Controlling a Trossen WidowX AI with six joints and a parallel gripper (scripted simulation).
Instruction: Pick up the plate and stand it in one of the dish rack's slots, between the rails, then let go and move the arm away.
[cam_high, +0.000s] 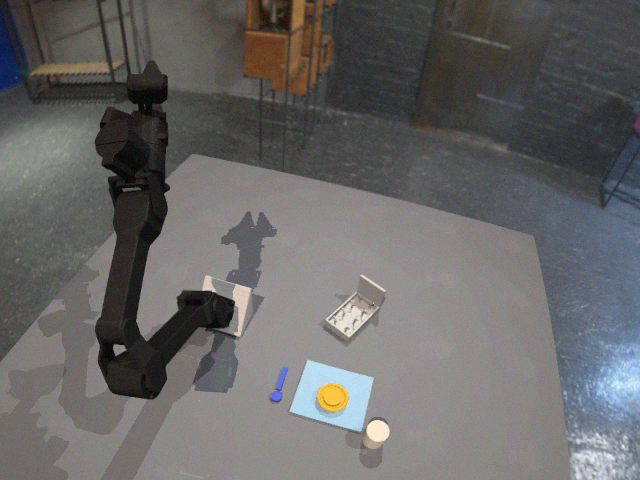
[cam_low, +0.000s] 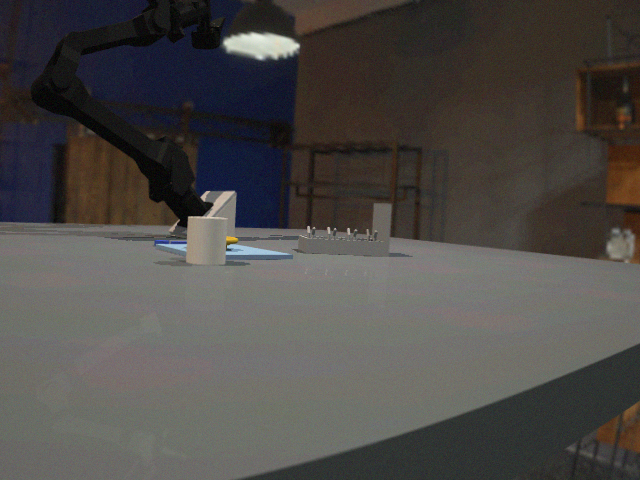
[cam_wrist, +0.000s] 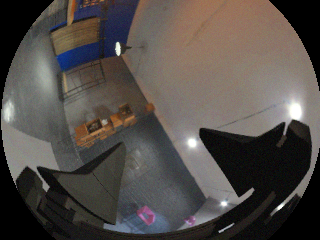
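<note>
The yellow plate is 52 cm below my gripper tip, 44 cm ahead of it and 20 cm to the right of it. Round my gripper tip: blue spoon (53 cm below, 33 cm ahead, 20 cm to the right); then light blue mat (53 cm below, 44 cm ahead, 18 cm to the right); then grey dish rack (51 cm below, 43 cm ahead, 3 cm to the left).
</note>
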